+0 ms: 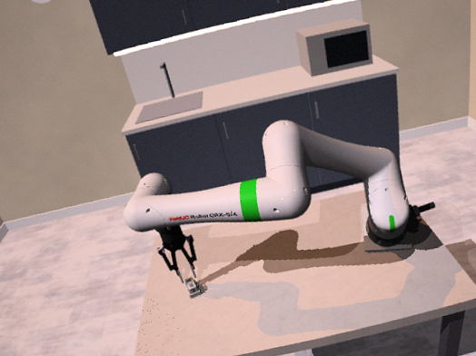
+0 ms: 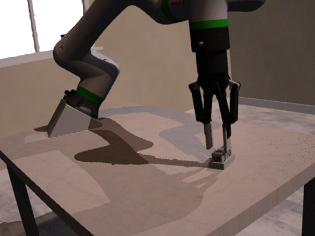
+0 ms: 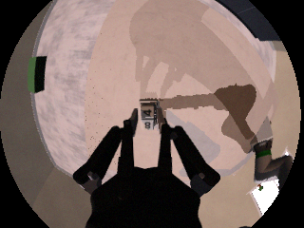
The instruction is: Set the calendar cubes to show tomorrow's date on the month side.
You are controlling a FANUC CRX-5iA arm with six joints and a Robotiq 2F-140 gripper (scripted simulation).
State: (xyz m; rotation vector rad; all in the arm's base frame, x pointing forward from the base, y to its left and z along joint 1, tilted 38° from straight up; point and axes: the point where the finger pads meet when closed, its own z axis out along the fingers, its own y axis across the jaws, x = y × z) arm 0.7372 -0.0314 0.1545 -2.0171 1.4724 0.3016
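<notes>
Right now my hand is 10 mm past the wooden calendar tray, 20 mm to the right of it and 70 mm above it.
</notes>
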